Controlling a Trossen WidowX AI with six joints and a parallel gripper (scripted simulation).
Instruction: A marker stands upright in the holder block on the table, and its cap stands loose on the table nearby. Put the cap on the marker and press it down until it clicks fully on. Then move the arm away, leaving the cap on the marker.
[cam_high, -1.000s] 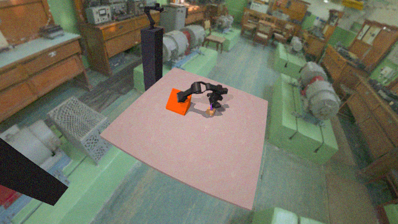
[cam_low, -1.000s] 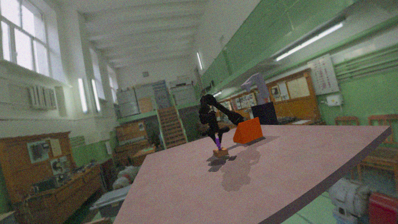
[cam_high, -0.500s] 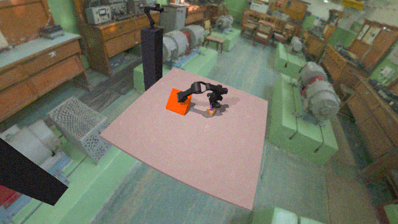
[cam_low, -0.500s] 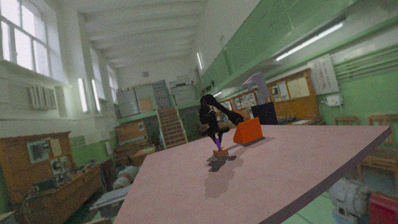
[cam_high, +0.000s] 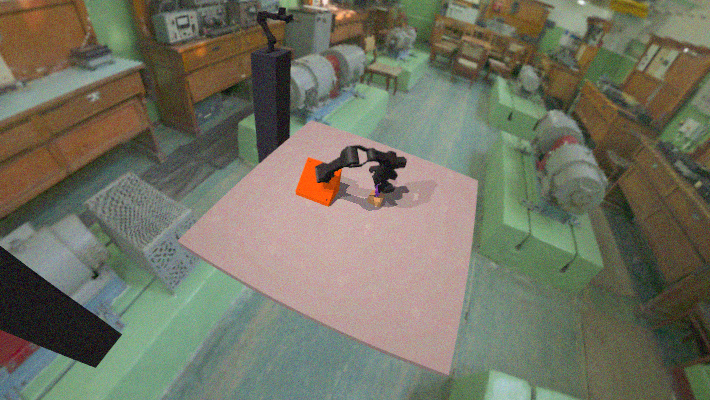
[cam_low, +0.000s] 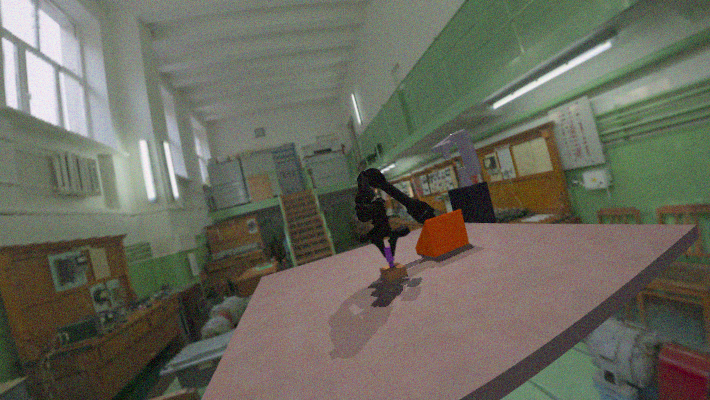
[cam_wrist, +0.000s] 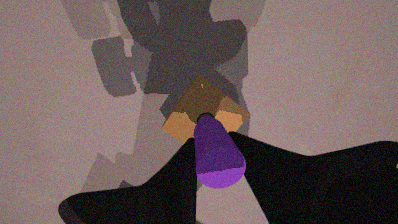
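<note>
My gripper tip is now 1 cm below the purple cap.
</note>
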